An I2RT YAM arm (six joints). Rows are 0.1 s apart.
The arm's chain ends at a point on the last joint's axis. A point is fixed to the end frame.
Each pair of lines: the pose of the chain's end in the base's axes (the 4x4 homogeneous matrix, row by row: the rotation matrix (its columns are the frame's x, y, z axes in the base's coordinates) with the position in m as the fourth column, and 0 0 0 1 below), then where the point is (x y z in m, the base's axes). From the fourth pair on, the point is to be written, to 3 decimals.
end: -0.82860 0.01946 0.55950 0.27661; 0.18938 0.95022 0.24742 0.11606; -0.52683 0.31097 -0.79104 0.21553; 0 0 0 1
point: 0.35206 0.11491 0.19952
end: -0.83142 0.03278 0.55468 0.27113; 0.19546 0.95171 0.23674 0.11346; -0.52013 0.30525 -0.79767 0.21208; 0 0 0 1
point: 0.34641 0.11139 0.19537
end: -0.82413 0.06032 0.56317 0.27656; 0.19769 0.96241 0.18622 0.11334; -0.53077 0.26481 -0.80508 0.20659; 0 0 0 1
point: 0.35178 0.10835 0.19024
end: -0.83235 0.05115 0.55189 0.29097; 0.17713 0.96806 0.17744 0.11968; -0.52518 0.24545 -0.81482 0.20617; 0 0 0 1
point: 0.366 0.115 0.189
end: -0.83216 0.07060 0.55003 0.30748; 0.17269 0.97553 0.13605 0.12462; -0.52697 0.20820 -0.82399 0.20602; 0 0 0 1
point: 0.382 0.118 0.189
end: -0.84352 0.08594 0.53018 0.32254; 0.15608 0.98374 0.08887 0.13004; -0.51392 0.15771 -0.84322 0.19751; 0 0 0 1
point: 0.397 0.122 0.179
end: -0.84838 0.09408 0.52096 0.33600; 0.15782 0.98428 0.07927 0.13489; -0.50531 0.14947 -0.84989 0.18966; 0 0 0 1
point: 0.410 0.126 0.170
